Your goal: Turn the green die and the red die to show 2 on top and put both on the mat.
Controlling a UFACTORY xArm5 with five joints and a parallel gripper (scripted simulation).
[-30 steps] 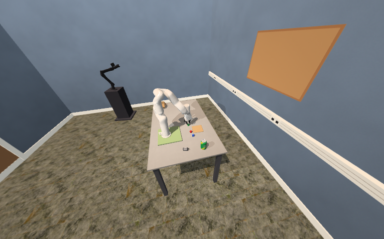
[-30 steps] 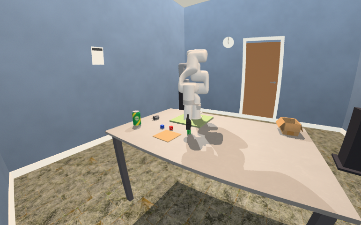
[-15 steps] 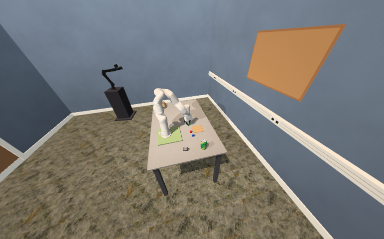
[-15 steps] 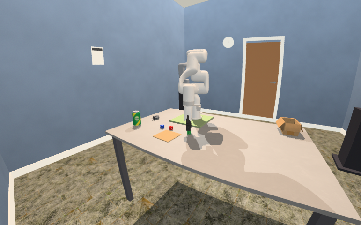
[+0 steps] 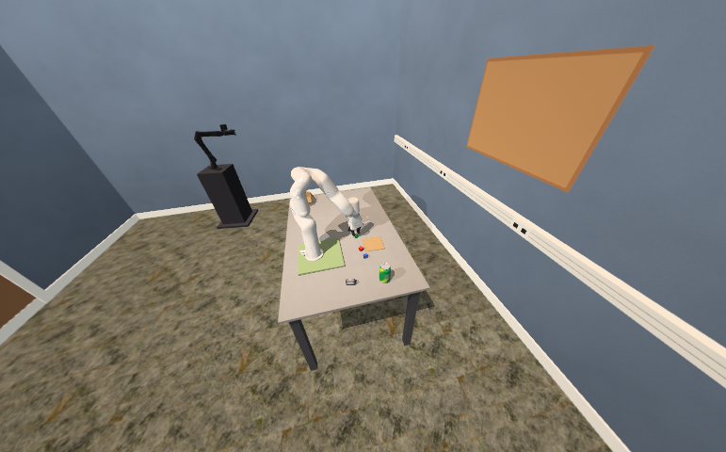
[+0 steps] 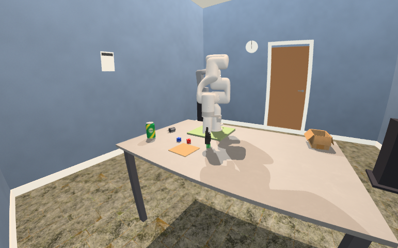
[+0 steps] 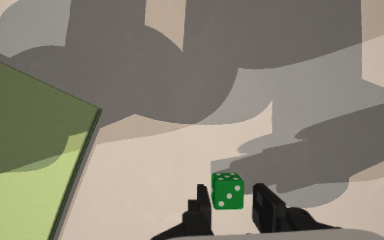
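My hand is 4 cm above the green die. From my hand the other things lie so: blue die: 5 cm ahead, 22 cm to the right, 4 cm below; red die: 3 cm ahead, 15 cm to the right, 4 cm below; mat: 12 cm ahead, 9 cm to the right, 5 cm below.
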